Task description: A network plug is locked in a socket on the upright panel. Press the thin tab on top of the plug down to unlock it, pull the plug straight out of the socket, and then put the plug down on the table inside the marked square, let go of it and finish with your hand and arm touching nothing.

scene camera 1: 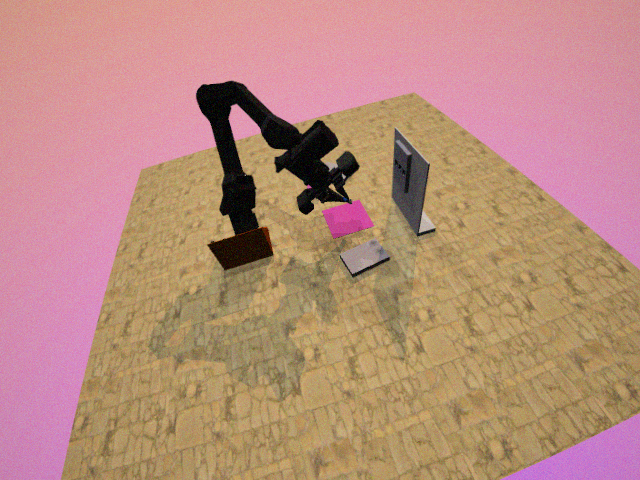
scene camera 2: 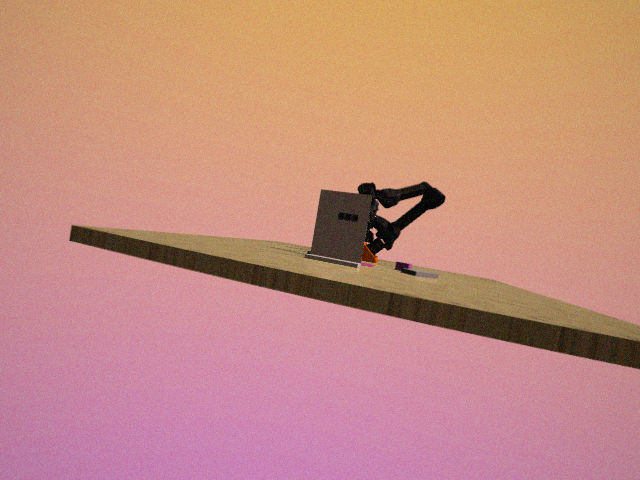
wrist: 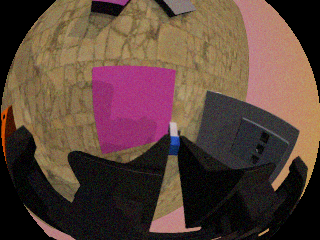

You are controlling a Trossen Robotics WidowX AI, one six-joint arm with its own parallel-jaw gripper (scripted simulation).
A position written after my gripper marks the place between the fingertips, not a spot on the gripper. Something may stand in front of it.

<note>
In view: my gripper [scene camera 1: 346, 199] and a magenta marked square [scene camera 1: 344, 219].
My gripper is seen too in the wrist view [wrist: 173, 139]. The magenta marked square is seen too in the wrist view [wrist: 132, 105].
</note>
